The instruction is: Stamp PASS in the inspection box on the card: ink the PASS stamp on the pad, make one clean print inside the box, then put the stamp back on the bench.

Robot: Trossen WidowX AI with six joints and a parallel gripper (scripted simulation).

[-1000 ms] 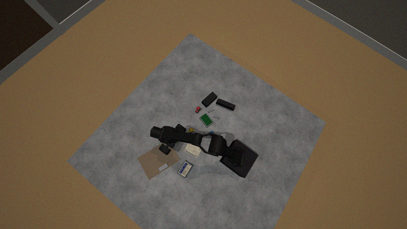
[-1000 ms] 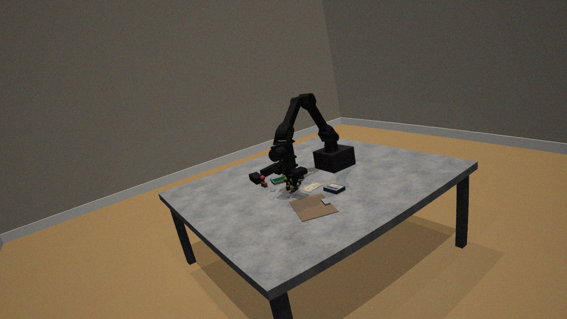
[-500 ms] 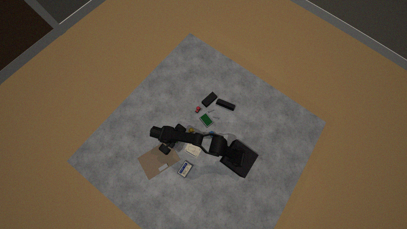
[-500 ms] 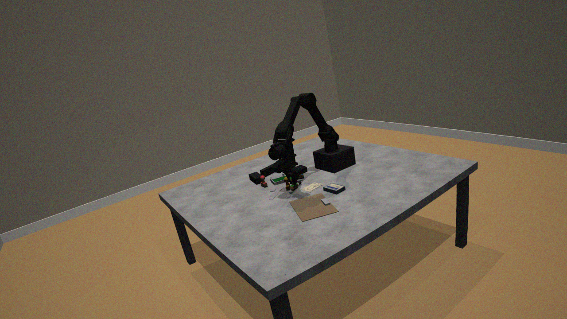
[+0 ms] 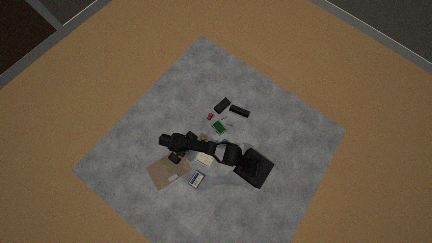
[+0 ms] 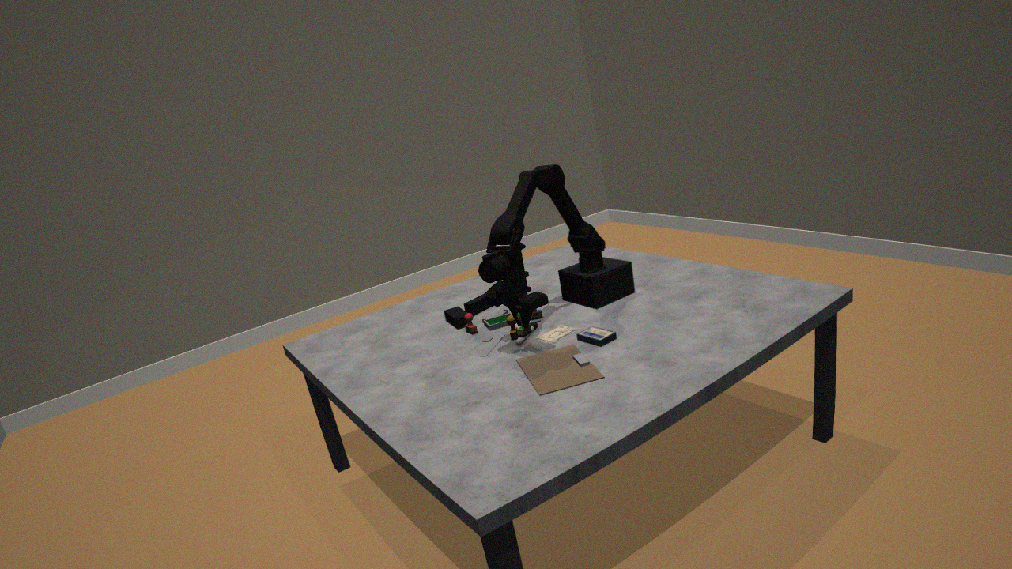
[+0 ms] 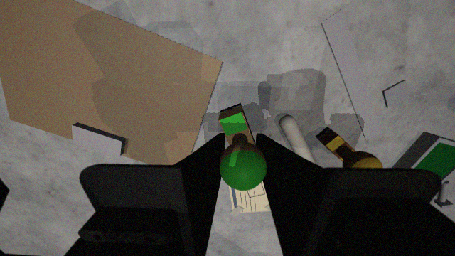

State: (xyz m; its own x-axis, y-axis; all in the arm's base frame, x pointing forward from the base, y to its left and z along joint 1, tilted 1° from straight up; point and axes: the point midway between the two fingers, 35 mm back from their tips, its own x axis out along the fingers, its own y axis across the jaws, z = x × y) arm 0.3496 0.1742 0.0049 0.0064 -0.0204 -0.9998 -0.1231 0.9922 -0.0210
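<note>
The green ink pad lies 5 cm behind my gripper tip, 25 cm to the right of it and 7 cm below it. Round my gripper tip: white marker: 7 cm behind, 11 cm to the right, 6 cm below; green-knobbed stamp: right at my gripper tip; yellow-knobbed stamp: 3 cm behind, 12 cm to the right, 5 cm below.
</note>
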